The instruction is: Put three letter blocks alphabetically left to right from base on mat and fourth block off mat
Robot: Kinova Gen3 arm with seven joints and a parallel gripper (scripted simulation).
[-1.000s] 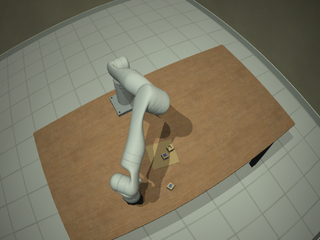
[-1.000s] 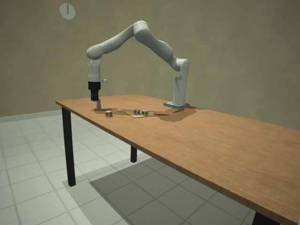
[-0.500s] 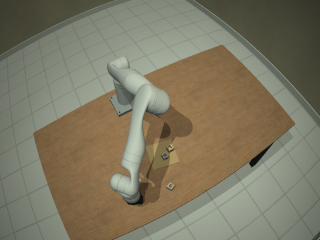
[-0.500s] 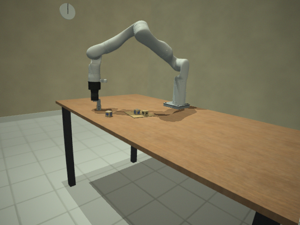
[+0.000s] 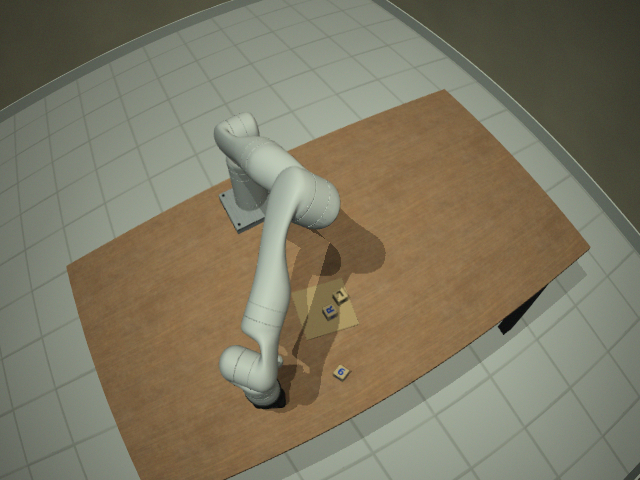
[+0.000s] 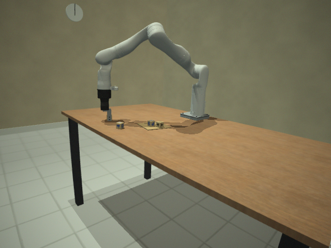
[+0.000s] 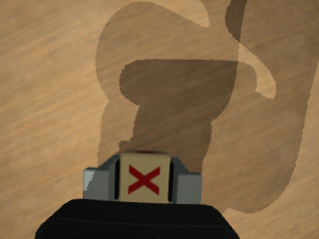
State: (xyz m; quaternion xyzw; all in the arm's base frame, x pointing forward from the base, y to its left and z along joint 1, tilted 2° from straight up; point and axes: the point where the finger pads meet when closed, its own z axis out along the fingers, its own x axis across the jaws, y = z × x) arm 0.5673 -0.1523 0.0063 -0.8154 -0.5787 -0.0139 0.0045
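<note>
Right now the mat is 21 cm to the left of my hand, 17 cm behind it and 2 cm below it. Also, from my hand: block: 18 cm to the left, 1 cm below, 1 cm ahead.
</note>
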